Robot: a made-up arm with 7 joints.
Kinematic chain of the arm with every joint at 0, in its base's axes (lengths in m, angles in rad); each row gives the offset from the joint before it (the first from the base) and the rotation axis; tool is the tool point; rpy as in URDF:
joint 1: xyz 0 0 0.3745 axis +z
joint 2: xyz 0 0 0 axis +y
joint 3: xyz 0 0 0.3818 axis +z
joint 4: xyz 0.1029 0 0 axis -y
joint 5: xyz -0.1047 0 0.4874 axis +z
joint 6: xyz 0 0 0 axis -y
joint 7: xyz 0.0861 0 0 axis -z
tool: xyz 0 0 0 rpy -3.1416 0 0
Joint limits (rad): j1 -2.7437..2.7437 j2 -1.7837..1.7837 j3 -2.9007..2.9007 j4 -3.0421..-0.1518 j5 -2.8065..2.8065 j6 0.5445..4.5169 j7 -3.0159..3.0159
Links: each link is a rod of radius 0.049 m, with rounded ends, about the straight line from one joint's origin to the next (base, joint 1, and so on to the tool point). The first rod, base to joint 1, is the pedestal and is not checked.
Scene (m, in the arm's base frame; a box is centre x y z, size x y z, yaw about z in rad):
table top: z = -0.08
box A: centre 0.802 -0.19 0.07 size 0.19 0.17 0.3 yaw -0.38
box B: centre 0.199 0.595 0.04 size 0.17 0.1 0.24 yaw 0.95
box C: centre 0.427 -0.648 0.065 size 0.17 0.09 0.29 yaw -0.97
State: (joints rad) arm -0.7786 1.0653 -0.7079 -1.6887 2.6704 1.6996 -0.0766
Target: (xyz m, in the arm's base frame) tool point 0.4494 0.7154 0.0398
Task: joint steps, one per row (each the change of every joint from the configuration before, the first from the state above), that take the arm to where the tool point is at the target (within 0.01 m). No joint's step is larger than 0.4 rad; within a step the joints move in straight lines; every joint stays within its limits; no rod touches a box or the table.
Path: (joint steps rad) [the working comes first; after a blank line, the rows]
Joints at the target: 0.7726 1.2554 0.3307 -1.2273 2.6673 1.5243 -0.0766
Straight joint move there: touches box A, box C.

1: 0.0964 -0.2033 0.0793 0.1217 -0.3613 -0.1650 0.0471
2: 0.0963 -0.2033 0.0793 0.1217 -0.3613 -0.1650 0.0471
3: 0.0964 -0.2032 0.0792 0.1217 -0.3613 -0.1650 0.0470
4: 0.0963 -0.2033 0.0793 0.1216 -0.3612 -0.1651 0.0471
5: 0.0964 -0.2033 0.0793 0.1217 -0.3613 -0.1650 0.0471
6: 0.0963 -0.2033 0.0793 0.1217 -0.3613 -0.1650 0.0471
7: 0.0964 -0.2032 0.0793 0.1217 -0.3613 -0.1650 0.0471
8: 0.1252 0.2304 0.0691 -0.0558 0.3608 0.1400 -0.0471
9: 0.1253 0.2304 0.0690 -0.0557 0.3609 0.1400 -0.0471
10: 0.1252 0.2305 0.0691 -0.0558 0.3608 0.1399 -0.0471
11: 0.1253 0.2304 0.0691 -0.0558 0.3608 0.1400 -0.0471
12: 0.1252 0.2304 0.0691 -0.0558 0.3609 0.1400 -0.0470
13: 0.1253 0.2305 0.0691 -0.0557 0.3608 0.1400 -0.0471
14: 0.1252 0.2304 0.0691 -0.0558 0.3609 0.1399 -0.0471

